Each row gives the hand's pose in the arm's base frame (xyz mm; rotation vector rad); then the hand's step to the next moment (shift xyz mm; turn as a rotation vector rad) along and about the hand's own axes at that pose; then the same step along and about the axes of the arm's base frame.
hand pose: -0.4 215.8 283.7 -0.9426 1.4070 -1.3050
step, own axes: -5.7 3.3 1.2 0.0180 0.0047 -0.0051
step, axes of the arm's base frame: 2.7 5.6 -2.4 -0.0089 -0.0154 -0.0074
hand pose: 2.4 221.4 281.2 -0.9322 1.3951 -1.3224
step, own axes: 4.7 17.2 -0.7 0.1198 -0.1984 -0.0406
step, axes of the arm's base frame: -0.4 -2.3 -17.7 -0.0852 -0.1284 0.1778
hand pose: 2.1 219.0 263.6 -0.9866 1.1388 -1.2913
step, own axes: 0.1 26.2 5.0 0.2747 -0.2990 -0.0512
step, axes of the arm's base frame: 10.0 1.1 -24.7 -0.1239 -0.2880 0.2631
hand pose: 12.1 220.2 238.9 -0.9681 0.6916 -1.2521
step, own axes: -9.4 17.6 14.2 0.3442 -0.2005 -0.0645
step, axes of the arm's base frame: 18.4 12.8 -9.9 -0.0760 -0.3557 0.1746
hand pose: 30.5 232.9 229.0 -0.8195 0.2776 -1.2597
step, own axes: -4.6 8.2 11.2 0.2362 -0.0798 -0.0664
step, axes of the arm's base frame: 11.3 9.2 1.1 -0.0233 -0.2485 0.0653
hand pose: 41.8 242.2 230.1 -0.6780 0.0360 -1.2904
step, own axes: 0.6 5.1 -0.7 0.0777 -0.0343 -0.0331
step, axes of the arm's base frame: 4.3 -0.3 -2.8 -0.0191 -0.0876 0.0163
